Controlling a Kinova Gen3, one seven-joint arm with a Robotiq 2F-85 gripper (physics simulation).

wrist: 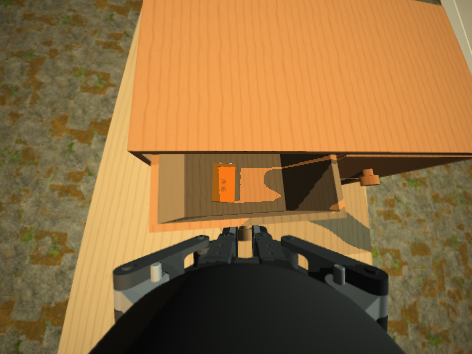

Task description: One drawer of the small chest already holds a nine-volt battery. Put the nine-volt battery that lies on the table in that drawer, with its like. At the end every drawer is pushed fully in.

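The small chest fills the upper part of the wrist view. One of its drawers stands pulled out, open at the top. An orange nine-volt battery with "9V" on it lies inside, left of the middle. My gripper is shut on that drawer's round knob, just in front of the drawer's front panel. Part of the knob shows between the fingertips. A nine-volt battery on the table does not show in this view.
Another drawer's knob sticks out of the chest front to the right of the open drawer. The wooden table top extends left of and below the chest. The patterned floor shows beyond its edges.
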